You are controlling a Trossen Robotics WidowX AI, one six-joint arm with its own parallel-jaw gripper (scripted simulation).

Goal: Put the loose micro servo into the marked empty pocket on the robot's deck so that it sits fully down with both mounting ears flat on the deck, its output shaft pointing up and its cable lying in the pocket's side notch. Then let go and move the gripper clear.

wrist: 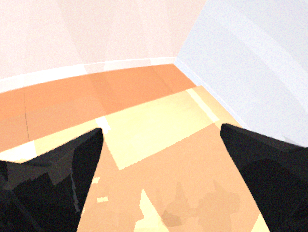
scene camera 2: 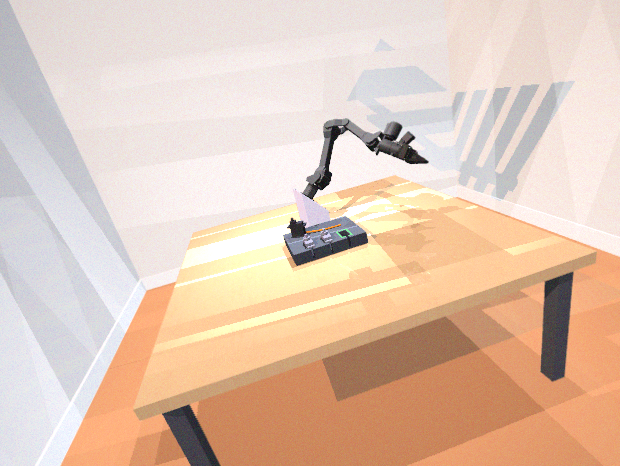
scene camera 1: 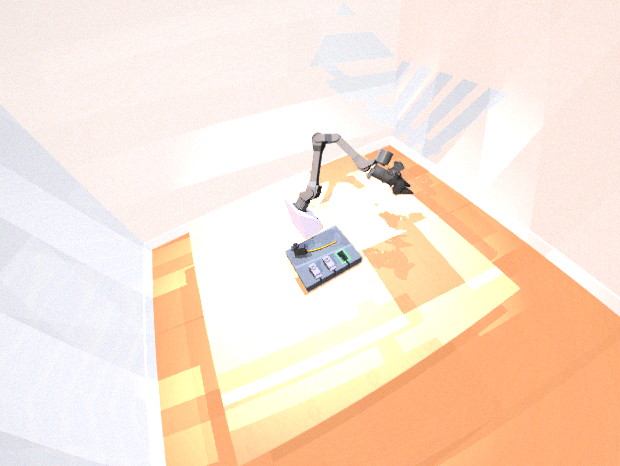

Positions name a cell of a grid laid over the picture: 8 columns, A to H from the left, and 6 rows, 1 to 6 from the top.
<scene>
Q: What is my gripper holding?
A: Nothing.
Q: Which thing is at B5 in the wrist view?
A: My gripper.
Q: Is my gripper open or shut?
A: Open.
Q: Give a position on a grey robot deck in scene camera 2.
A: At E3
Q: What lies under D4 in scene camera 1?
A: A grey robot deck.
</scene>
